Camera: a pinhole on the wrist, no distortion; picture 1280 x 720 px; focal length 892.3 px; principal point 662.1 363.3 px. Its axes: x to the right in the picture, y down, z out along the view. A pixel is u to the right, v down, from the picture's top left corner.
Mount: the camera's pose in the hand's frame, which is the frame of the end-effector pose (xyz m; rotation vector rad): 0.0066 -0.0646 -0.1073 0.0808 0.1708 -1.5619
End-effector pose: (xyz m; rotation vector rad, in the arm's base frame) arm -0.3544 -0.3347 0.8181 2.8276 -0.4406 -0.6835
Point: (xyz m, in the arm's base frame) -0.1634 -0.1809 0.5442
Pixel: outside the picture
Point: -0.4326 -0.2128 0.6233
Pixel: 756.5 215.7
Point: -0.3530 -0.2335 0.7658
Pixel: 792.6 204.3
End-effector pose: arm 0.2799 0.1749 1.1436 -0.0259 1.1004 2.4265
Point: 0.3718 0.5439 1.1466
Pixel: 913.0 446.6
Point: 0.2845 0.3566 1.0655
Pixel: 947.3 665.8
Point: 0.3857 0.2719 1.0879
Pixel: 926.7 43.5
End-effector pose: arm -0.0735 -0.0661 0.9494 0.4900 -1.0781 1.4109
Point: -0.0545 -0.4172 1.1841
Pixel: 668.2 300.0
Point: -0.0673 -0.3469 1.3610
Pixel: 710.2 600.6
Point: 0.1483 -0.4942 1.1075
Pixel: 996.5 45.3
